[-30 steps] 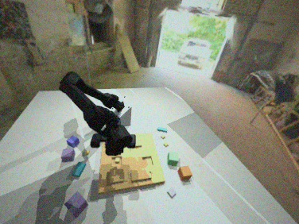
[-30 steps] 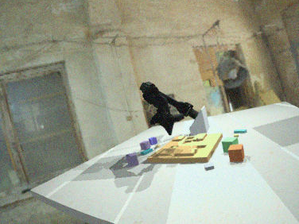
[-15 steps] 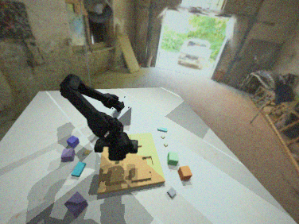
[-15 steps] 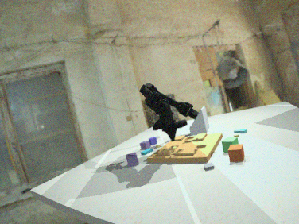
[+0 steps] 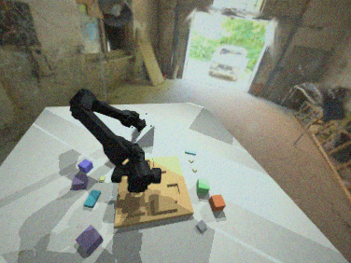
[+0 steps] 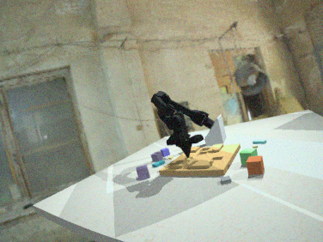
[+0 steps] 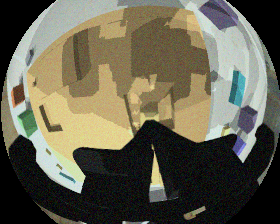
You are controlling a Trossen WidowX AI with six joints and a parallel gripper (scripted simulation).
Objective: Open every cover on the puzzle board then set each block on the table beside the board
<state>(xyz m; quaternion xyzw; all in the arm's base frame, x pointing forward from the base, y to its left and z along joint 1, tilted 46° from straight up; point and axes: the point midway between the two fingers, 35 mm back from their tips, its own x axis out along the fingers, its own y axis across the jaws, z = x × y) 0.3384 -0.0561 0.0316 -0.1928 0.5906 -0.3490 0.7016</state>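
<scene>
My gripper tip is now 50 mm to the right of the tan puzzle board, 10 mm past it and 10 mm above it. Round my gripper tip: teal block 180 mm to the right, 20 mm below; green block 280 mm to the left, 70 mm ahead, 10 mm below; blue-violet block 220 mm to the right, 160 mm behind, 10 mm below.
</scene>
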